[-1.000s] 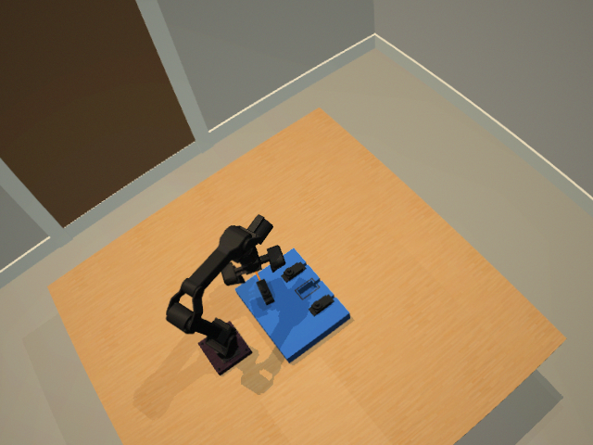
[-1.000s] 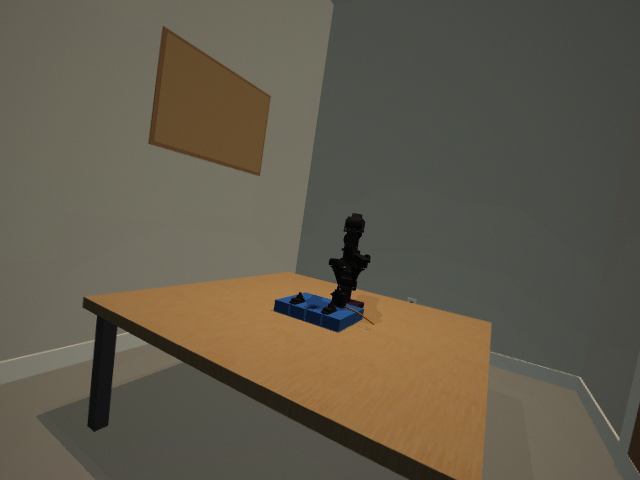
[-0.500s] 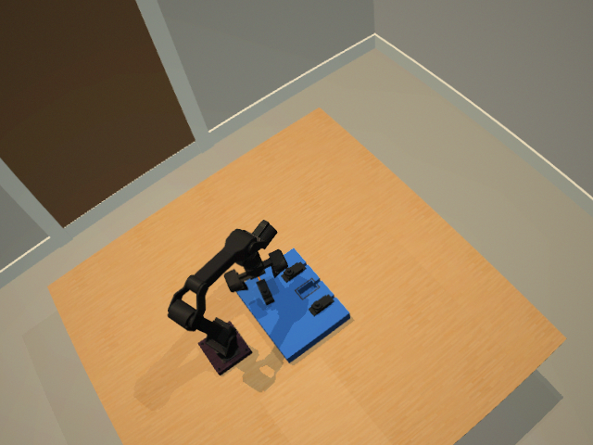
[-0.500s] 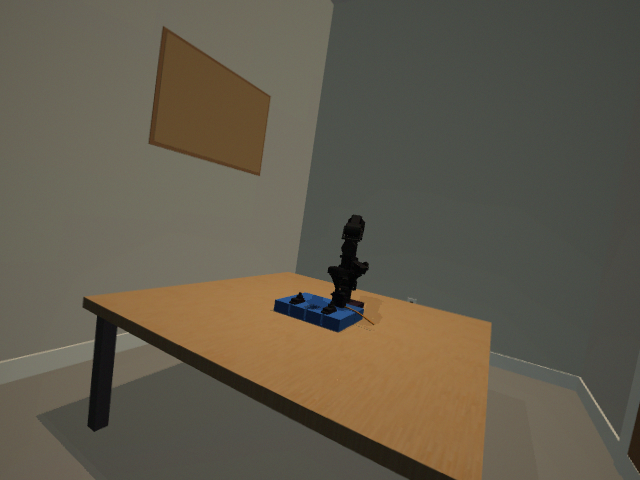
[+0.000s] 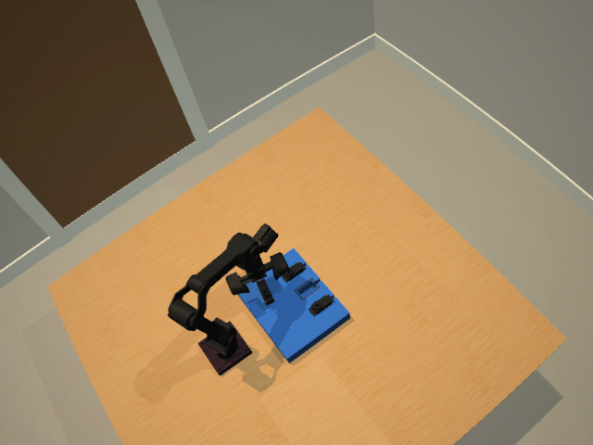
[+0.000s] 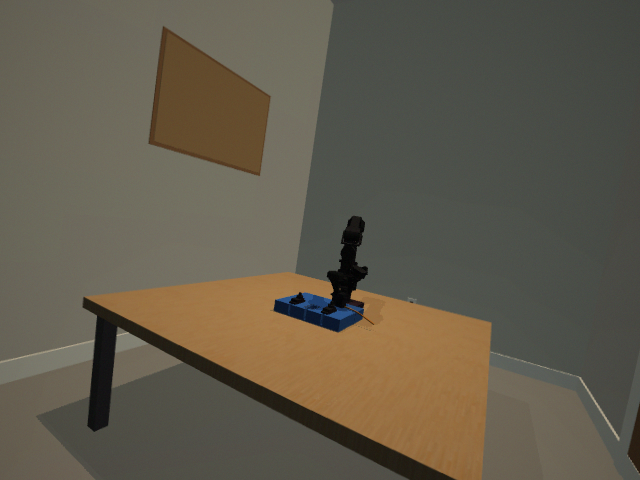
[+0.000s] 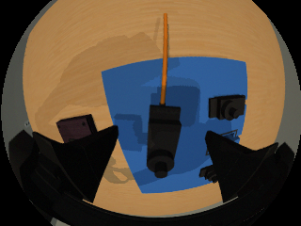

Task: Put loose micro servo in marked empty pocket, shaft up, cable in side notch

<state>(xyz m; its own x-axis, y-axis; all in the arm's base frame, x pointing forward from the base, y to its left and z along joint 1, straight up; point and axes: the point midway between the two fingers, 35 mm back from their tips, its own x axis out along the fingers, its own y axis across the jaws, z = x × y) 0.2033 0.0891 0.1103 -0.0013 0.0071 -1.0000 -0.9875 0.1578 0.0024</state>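
Now: the deck 1 cm ahead of my gripper tip, 8 cm to the right of it and 8 cm below it.
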